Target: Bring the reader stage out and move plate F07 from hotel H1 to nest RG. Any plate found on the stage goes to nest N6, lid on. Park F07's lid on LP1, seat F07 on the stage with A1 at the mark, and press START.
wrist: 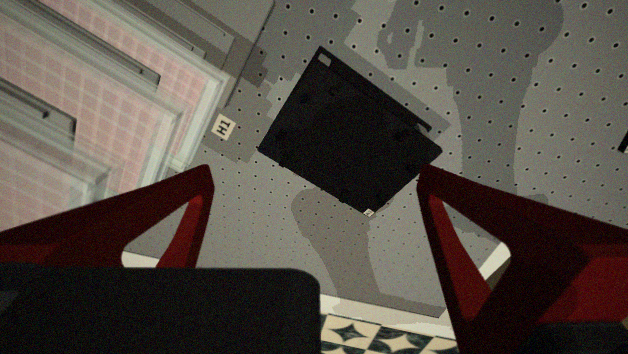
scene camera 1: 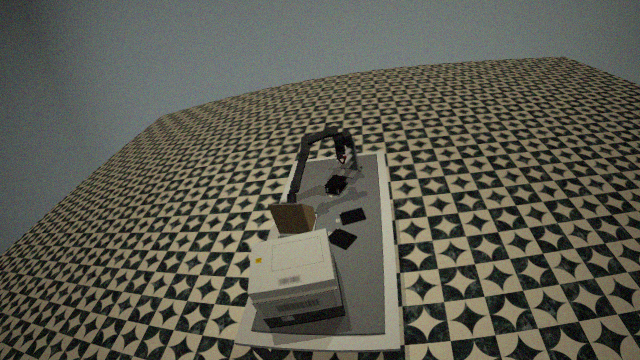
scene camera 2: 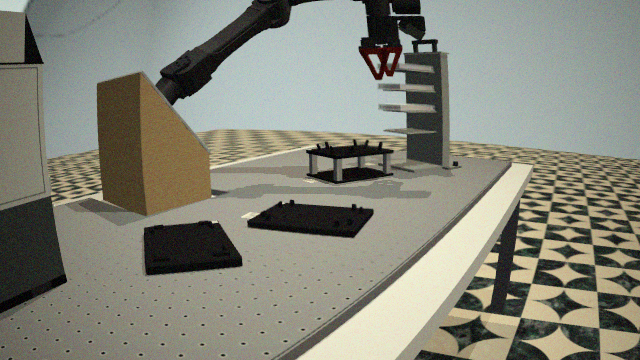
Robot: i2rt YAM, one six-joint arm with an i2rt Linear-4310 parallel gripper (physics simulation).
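Seen in the pictures: gripper, fingertip midpoint: [wrist: 315,176] [scene camera 1: 342,160] [scene camera 2: 384,78]; arm's base, link origin: [scene camera 1: 291,205] [scene camera 2: 150,113].
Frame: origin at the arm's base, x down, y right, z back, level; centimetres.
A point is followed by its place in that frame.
Note:
My gripper [scene camera 1: 342,160] @(x -5.5, y -44.3, z -28.0 cm) [scene camera 2: 384,76] @(x -5.5, y -44.3, z -28.0 cm) [wrist: 315,176] @(x -5.5, y -44.3, z -28.0 cm) is open and empty, pointing down beside the upper shelves of hotel H1 [scene camera 2: 427,120] @(x 5.1, y -64.4, z -29.2 cm). Several clear-lidded plates lie on its shelves; an upper plate [scene camera 2: 415,68] @(x -8.6, y -56.6, z -29.9 cm), a middle plate [scene camera 2: 406,88] @(x -3.3, y -53.4, z -28.8 cm) and a lower plate [scene camera 2: 406,107] @(x 1.5, y -53.2, z -28.7 cm) show. In the wrist view, pink-gridded plates [wrist: 140,100] @(x -4.5, y -53.0, z -28.6 cm) are left of the fingers, near the H1 label [wrist: 223,126] @(x 17.3, y -56.6, z -15.2 cm). I cannot read which is F07. A raised black nest [scene camera 1: 335,184] @(x 11.4, y -37.2, z -21.1 cm) [scene camera 2: 350,151] @(x 10.9, y -36.2, z -23.9 cm) [wrist: 345,130] @(x 11.3, y -41.8, z -22.7 cm) stands below. The reader [scene camera 1: 292,265] @(x -13.8, y 60.3, z -23.1 cm) [scene camera 2: 22,135] @(x -0.5, y 35.5, z -34.1 cm) shows no extended stage; its START button cannot be made out.
Two low black nests, one [scene camera 1: 352,216] @(x 16.3, y -6.5, z -37.8 cm) [scene camera 2: 310,219] @(x 16.3, y -5.3, z -39.0 cm) nearer the raised nest and one [scene camera 1: 343,238] @(x 16.1, y 14.2, z -35.0 cm) [scene camera 2: 192,247] @(x 16.1, y 14.5, z -36.4 cm) nearer the reader, lie on the perforated table top [scene camera 1: 365,285] @(x 17.3, y 48.8, z -53.1 cm) [scene camera 2: 280,300] @(x 17.3, y 15.8, z -53.2 cm). A tan sloped block [scene camera 1: 292,218] @(x 4.1, y 8.4, z -2.0 cm) [scene camera 2: 122,145] @(x 5.5, y 8.4, z -2.6 cm) stands by the arm's base.

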